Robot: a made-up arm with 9 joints. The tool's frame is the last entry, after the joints. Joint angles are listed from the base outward. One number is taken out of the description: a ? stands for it. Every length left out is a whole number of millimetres.
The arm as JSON. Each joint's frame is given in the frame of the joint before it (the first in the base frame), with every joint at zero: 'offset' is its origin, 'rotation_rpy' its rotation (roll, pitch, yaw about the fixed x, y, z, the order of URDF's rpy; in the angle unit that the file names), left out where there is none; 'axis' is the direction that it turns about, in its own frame. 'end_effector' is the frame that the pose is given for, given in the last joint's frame.
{
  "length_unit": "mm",
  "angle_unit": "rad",
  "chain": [
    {
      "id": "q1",
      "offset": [
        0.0,
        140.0,
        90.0
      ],
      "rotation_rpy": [
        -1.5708,
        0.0,
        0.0
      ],
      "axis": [
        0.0,
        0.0,
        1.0
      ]
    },
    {
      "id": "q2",
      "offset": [
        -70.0,
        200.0,
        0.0
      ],
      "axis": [
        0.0,
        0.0,
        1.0
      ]
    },
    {
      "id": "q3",
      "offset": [
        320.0,
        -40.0,
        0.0
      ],
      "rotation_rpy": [
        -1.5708,
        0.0,
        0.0
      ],
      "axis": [
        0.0,
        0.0,
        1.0
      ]
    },
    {
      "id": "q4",
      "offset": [
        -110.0,
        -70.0,
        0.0
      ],
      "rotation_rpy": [
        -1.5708,
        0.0,
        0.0
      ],
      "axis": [
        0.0,
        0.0,
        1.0
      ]
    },
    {
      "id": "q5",
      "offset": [
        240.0,
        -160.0,
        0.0
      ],
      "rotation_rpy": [
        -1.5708,
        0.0,
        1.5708
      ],
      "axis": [
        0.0,
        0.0,
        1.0
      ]
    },
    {
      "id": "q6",
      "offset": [
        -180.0,
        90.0,
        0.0
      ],
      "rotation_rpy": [
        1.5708,
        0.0,
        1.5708
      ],
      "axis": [
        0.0,
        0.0,
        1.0
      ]
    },
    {
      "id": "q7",
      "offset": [
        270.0,
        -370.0,
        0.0
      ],
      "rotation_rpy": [
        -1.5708,
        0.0,
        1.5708
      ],
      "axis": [
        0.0,
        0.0,
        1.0
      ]
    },
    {
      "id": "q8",
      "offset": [
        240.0,
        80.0,
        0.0
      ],
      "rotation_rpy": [
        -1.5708,
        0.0,
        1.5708
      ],
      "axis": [
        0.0,
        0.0,
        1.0
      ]
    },
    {
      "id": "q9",
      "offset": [
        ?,
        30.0,
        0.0
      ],
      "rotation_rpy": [
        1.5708,
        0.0,
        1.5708
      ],
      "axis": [
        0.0,
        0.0,
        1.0
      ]
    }
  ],
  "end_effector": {
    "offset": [
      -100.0,
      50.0,
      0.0
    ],
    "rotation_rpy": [
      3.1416,
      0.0,
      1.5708
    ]
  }
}
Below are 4 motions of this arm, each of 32 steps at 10 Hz.
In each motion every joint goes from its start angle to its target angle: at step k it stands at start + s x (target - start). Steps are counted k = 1, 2, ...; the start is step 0. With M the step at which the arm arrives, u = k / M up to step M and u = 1 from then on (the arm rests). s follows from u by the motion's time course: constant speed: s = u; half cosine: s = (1 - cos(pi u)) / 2; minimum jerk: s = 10 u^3 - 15 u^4 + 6 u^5.
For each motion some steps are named. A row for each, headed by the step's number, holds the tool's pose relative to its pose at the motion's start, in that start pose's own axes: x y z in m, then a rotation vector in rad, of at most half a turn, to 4 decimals.
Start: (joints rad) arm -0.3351 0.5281 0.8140 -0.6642 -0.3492 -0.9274 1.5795 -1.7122 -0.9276
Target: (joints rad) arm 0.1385 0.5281 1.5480 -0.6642 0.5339 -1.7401 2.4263 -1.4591 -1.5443
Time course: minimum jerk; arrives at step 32
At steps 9, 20, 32:
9: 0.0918 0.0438 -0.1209 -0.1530 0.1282 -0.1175
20: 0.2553 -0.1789 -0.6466 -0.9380 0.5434 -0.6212
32: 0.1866 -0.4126 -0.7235 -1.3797 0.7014 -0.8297

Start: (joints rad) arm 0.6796 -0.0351 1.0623 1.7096 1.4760 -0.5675 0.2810 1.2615 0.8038
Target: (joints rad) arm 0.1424 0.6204 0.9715 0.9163 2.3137 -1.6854 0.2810 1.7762 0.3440
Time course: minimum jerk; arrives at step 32
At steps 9, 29, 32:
9: 0.0061 -0.0091 0.0270 0.0135 -0.0313 0.1265
29: -0.2024 0.3649 0.2241 0.5682 -0.0192 1.2316
32: -0.2072 0.3693 0.2266 0.5772 -0.0177 1.2412

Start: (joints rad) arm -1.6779 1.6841 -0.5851 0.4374 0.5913 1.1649 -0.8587 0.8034 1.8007
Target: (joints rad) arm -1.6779 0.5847 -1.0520 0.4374 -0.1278 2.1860 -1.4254 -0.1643 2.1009
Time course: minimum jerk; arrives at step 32
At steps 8, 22, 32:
8: 0.0675 -0.0362 0.0121 0.0734 -0.2418 -0.0215
22: 0.3798 -0.3533 0.2062 0.5992 -2.1508 -0.4611
32: 0.3694 -0.4509 0.2452 0.6751 -2.6814 -0.5649

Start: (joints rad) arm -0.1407 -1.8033 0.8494 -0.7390 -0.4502 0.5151 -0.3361 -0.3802 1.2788
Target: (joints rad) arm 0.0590 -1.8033 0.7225 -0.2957 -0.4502 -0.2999 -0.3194 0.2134 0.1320
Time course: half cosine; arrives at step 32
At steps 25, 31, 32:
25: 0.1946 0.2527 0.0262 0.4558 0.2421 0.3580
31: 0.2269 0.2851 0.0409 0.5514 0.2167 0.4065
32: 0.2276 0.2858 0.0413 0.5535 0.2160 0.4075

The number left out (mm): 230.0
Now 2 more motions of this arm.
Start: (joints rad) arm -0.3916 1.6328 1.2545 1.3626 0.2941 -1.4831 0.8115 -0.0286 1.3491
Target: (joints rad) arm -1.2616 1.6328 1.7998 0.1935 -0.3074 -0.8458 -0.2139 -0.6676 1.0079
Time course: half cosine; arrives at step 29
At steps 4, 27, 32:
4: 0.0156 -0.0367 0.0013 -0.0766 -0.0495 0.0542
27: 0.0542 -0.0163 0.5477 -2.4728 -0.3428 0.5254
32: 0.0496 -0.0060 0.5503 -2.5064 -0.3237 0.5195

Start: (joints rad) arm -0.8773 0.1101 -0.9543 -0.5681 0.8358 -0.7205 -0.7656 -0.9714 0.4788
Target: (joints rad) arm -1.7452 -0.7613 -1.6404 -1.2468 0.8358 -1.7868 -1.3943 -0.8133 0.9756
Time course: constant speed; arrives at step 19
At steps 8, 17, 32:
8: 0.1683 -0.2276 -0.1927 -0.0714 0.5429 -0.8475
17: 0.1094 -0.5018 -0.3915 -0.0345 1.1255 -1.9124
32: 0.0614 -0.5469 -0.4213 -0.0075 1.2332 -2.1659

